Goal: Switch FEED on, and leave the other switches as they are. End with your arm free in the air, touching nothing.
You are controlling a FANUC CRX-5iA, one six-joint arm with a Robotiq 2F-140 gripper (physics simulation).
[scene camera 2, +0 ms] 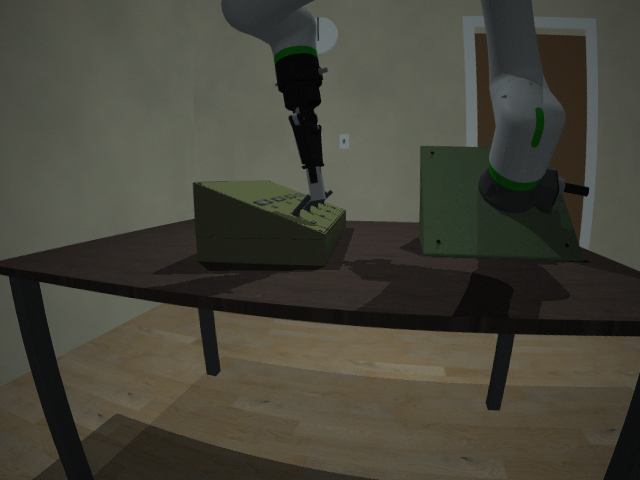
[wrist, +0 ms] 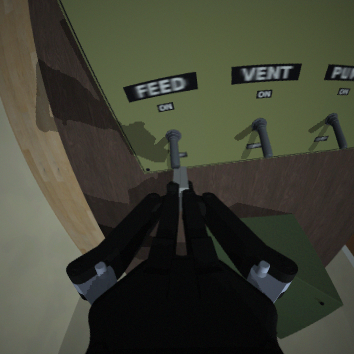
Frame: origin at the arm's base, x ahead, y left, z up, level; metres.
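Seen in the pictures: gripper, fingertip midpoint: (scene camera 2: 318,200) (wrist: 179,175); arm's base, link origin: (scene camera 2: 508,189).
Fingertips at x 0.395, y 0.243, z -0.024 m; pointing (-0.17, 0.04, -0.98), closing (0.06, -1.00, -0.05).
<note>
Offsets run from my fingertips to a thing's top centre. Level surfaces: height alone.
The olive console (scene camera 2: 258,248) (wrist: 210,40) has a sloped panel. In the wrist view, the FEED switch lever @[dy +0.010, dx +0.031, dz +0.011 m] (wrist: 174,151) is below its label and the ON mark, pointing down toward the panel's lower edge, away from ON. The VENT lever @[dy -0.107, dx +0.058, dz +0.010 m] (wrist: 264,140) and a third lever @[dy -0.224, dx +0.087, dz +0.010 m] (wrist: 338,132), under a label cut off at the frame's edge, also point down. My gripper (scene camera 2: 317,198) (wrist: 179,175) is shut and empty. Its fingertips are right at the free end of the FEED lever in the wrist view; whether they touch it I cannot tell.
A green box (scene camera 2: 449,206) (wrist: 290,255) stands on the dark table @[dz -0.117 m] (scene camera 2: 361,289) to the right in the scene view. A thick grey part of the robot (scene camera 2: 524,113) stands in front of it. The rest of the arm comes down from above the console.
</note>
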